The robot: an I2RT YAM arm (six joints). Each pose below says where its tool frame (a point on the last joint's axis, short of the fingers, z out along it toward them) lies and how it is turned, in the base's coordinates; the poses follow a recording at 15 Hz.
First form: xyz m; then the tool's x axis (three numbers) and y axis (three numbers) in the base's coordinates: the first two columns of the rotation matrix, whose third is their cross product.
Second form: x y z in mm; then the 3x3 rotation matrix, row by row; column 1 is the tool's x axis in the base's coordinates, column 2 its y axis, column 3 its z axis. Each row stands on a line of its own. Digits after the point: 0 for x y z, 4 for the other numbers.
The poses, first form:
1: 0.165 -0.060 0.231 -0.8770 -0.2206 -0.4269 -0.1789 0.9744 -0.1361
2: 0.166 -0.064 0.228 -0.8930 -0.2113 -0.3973 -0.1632 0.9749 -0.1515
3: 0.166 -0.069 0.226 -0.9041 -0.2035 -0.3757 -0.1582 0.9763 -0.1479
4: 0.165 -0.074 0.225 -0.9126 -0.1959 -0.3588 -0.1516 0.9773 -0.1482
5: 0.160 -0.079 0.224 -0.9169 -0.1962 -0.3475 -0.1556 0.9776 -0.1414
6: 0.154 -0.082 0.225 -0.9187 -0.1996 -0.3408 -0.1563 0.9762 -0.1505
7: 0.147 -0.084 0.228 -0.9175 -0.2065 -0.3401 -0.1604 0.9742 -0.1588
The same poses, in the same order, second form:
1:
165 -60 231
-0.8770 -0.1789 0.4460
-0.2206 0.9744 -0.0430
-0.4269 -0.1361 -0.8940

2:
166 -64 228
-0.8930 -0.1632 0.4193
-0.2113 0.9749 -0.0705
-0.3973 -0.1515 -0.9051

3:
166 -69 226
-0.9041 -0.1582 0.3969
-0.2035 0.9763 -0.0743
-0.3757 -0.1479 -0.9149

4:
165 -74 225
-0.9126 -0.1516 0.3797
-0.1959 0.9773 -0.0809
-0.3588 -0.1482 -0.9216

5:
160 -79 224
-0.9169 -0.1556 0.3675
-0.1962 0.9776 -0.0756
-0.3475 -0.1414 -0.9269

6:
154 -82 225
-0.9187 -0.1563 0.3627
-0.1996 0.9762 -0.0850
-0.3408 -0.1505 -0.9280

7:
147 -84 228
-0.9175 -0.1604 0.3641
-0.2065 0.9742 -0.0911
-0.3401 -0.1588 -0.9270

